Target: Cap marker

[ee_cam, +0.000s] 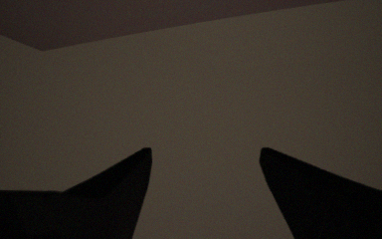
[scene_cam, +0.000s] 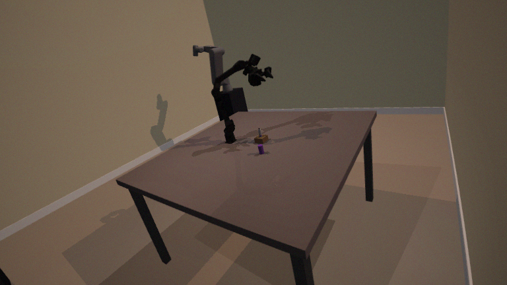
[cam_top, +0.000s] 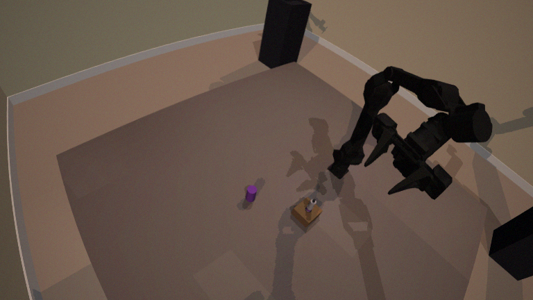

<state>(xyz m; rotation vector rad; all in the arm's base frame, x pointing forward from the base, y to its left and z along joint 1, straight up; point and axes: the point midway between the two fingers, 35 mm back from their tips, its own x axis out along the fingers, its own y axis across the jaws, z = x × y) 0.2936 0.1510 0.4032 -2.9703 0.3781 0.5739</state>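
The purple cap is 20 mm ahead of my gripper tip, 250 mm to the right of it and 360 mm below it. Round my gripper tip: tan holder block (80 mm behind, 100 mm to the right, 370 mm below); then grey marker (80 mm behind, 100 mm to the right, 320 mm below).
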